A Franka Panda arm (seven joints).
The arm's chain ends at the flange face. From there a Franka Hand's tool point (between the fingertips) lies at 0.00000 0.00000 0.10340 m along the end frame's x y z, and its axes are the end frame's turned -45 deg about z.
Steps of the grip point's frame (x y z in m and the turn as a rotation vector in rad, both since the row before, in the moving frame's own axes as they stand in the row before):
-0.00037, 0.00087, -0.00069, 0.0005, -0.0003, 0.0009
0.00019, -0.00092, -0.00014, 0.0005, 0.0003, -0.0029
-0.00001, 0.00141, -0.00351, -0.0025, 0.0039, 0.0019
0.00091, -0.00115, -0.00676, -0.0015, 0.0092, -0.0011
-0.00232, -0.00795, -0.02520, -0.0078, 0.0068, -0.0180
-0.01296, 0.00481, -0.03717, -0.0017, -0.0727, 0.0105
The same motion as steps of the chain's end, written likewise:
0.00041, 0.00089, -0.00069, 0.0001, -0.0006, 0.0009
-0.00050, -0.00073, -0.00014, 0.0006, -0.0001, -0.0029
0.00052, 0.00111, -0.00351, 0.0010, 0.0045, 0.0019
-0.00095, -0.00089, -0.00676, 0.0054, 0.0076, -0.0011
-0.00833, -0.00404, -0.02519, -0.0007, 0.0103, -0.0180
-0.00055, 0.00716, -0.03690, -0.0526, -0.0502, 0.0105

